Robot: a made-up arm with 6 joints. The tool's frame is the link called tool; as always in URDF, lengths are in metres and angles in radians. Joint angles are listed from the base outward.
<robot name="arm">
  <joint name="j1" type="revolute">
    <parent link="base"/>
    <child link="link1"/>
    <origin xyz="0 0 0.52" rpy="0 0 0"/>
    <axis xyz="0 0 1"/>
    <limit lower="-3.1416" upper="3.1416"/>
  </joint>
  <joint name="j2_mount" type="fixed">
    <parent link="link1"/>
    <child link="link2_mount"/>
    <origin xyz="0.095 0 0" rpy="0 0 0"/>
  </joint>
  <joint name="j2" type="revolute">
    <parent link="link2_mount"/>
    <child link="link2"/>
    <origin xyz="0.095 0 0" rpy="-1.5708 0 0"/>
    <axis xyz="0 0 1"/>
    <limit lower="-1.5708" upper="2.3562"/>
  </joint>
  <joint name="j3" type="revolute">
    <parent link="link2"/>
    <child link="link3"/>
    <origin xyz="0 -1.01 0" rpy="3.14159 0 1.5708"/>
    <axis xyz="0 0 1"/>
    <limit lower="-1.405" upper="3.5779"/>
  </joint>
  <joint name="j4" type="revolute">
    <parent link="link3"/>
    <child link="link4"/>
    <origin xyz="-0.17 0 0" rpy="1.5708 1.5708 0"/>
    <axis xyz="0 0 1"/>
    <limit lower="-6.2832" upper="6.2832"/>
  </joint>
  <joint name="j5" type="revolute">
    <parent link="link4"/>
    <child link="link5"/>
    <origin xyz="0 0 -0.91" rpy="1.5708 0 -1.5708"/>
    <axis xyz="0 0 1"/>
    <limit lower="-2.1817" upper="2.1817"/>
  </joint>
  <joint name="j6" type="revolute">
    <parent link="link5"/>
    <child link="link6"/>
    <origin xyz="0 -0.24 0" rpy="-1.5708 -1.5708 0"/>
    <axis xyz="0 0 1"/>
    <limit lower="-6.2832" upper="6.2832"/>
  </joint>
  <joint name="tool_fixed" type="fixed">
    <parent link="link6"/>
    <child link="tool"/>
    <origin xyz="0 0 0" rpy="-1.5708 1.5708 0"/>
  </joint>
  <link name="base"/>
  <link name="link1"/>
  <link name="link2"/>
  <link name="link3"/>
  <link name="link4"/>
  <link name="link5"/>
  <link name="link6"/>
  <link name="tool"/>
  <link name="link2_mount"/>
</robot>
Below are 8 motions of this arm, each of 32 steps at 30 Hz.
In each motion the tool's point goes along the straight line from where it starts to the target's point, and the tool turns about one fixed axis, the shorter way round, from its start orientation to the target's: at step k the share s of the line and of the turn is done. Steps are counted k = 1, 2, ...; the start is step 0. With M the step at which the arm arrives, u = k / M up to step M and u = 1 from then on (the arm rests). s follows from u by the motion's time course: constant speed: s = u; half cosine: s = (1 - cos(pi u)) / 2; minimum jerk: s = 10 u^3 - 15 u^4 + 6 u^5.
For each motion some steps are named. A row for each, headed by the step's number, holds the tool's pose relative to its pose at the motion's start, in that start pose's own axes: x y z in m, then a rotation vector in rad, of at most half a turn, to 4 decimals.
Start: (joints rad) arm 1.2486 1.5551 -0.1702 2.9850 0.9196 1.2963
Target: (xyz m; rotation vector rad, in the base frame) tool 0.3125 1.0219 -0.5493 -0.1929 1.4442 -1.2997
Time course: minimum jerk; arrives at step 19
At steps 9, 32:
9: -0.0097 0.0266 -0.0103 -0.0018 0.0186 0.0605
32: -0.0215 0.0589 -0.0229 -0.0040 0.0413 0.1341

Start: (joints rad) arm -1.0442 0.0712 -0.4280 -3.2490 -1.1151 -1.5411
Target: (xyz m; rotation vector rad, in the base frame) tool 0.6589 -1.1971 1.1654 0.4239 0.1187 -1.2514
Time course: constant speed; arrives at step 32
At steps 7, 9, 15, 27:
7: -0.0215 0.0417 -0.0048 0.3491 0.1977 0.1183
9: -0.0276 0.0536 -0.0061 0.4488 0.2541 0.1520
15: -0.0460 0.0893 -0.0102 0.7480 0.4236 0.2534
27: -0.0827 0.1607 -0.0184 1.3463 0.7624 0.4561

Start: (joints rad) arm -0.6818 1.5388 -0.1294 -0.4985 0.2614 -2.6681
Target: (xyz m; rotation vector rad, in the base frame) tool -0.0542 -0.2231 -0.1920 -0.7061 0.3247 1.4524
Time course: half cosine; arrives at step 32
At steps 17, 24, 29, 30, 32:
17: -0.2994 0.1423 0.6285 0.3657 -0.5012 -0.3578
24: -0.4654 0.2212 0.9772 0.5686 -0.7792 -0.5563
29: -0.5335 0.2536 1.1202 0.6518 -0.8932 -0.6378
30: -0.5400 0.2567 1.1338 0.6598 -0.9041 -0.6455
32: -0.5453 0.2592 1.1448 0.6662 -0.9129 -0.6518

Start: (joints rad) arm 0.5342 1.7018 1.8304 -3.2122 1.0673 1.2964
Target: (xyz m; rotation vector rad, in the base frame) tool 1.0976 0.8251 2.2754 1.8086 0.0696 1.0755
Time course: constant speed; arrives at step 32
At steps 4, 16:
4: -0.2422 0.0352 -0.0449 -0.0240 0.0591 0.1944
16: -0.9687 0.1410 -0.1796 -0.0958 0.2365 0.7775

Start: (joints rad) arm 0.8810 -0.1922 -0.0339 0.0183 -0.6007 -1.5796
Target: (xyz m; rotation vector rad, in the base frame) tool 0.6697 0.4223 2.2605 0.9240 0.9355 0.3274
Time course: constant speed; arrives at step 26
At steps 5, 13, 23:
5: -0.1020 0.0662 0.0487 -0.0526 -0.0061 -0.0272
13: -0.2653 0.1720 0.1265 -0.1367 -0.0158 -0.0707
23: -0.4693 0.3043 0.2238 -0.2418 -0.0280 -0.1250

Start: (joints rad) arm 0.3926 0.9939 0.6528 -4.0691 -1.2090 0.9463
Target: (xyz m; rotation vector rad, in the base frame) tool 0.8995 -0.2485 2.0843 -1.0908 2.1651 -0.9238
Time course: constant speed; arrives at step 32
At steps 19, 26, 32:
19: 0.0184 0.7679 -0.7024 0.2704 0.1726 0.9628
26: 0.0252 1.0508 -0.9612 0.3700 0.2361 1.3175
32: 0.0310 1.2933 -1.1830 0.4553 0.2906 1.6216

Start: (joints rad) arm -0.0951 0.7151 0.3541 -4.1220 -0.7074 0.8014
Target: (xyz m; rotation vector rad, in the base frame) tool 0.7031 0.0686 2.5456 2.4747 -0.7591 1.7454
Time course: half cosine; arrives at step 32
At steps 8, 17, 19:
8: -0.1627 0.0479 -0.2235 0.0418 0.1542 -0.0144
17: -0.6099 0.1796 -0.8380 0.1566 0.5780 -0.0538
19: -0.7167 0.2110 -0.9848 0.1841 0.6792 -0.0633

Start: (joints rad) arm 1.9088 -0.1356 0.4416 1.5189 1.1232 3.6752
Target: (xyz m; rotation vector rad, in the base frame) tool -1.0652 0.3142 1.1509 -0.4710 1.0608 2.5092
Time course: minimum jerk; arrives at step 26
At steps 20, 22, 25, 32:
20: 0.2457 -0.2409 -1.1241 0.2117 0.4226 -0.5584
22: 0.2606 -0.2555 -1.1926 0.2246 0.4483 -0.5924
25: 0.2681 -0.2629 -1.2269 0.2311 0.4612 -0.6094
32: 0.2683 -0.2631 -1.2276 0.2312 0.4615 -0.6098

